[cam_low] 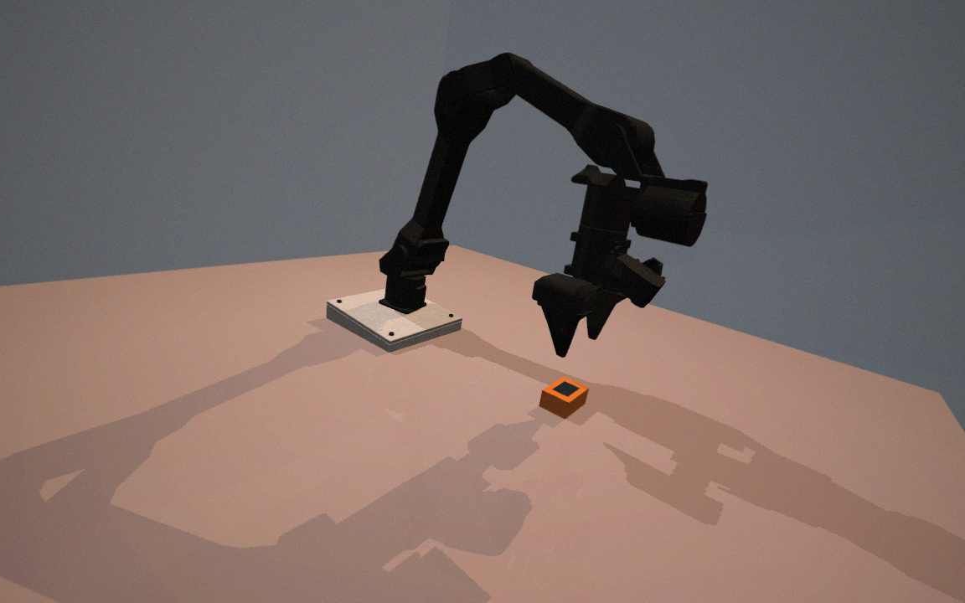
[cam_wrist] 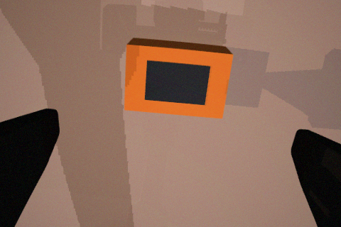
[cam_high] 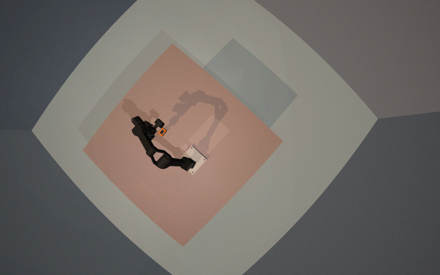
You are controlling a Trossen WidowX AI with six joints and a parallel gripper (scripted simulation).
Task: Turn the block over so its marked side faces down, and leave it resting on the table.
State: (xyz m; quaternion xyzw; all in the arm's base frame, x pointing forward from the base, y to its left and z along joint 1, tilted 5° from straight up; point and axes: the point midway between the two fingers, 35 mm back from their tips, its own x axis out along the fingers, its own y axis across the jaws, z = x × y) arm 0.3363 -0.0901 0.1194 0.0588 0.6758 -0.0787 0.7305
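The orange block lies 7 cm below my gripper tip.
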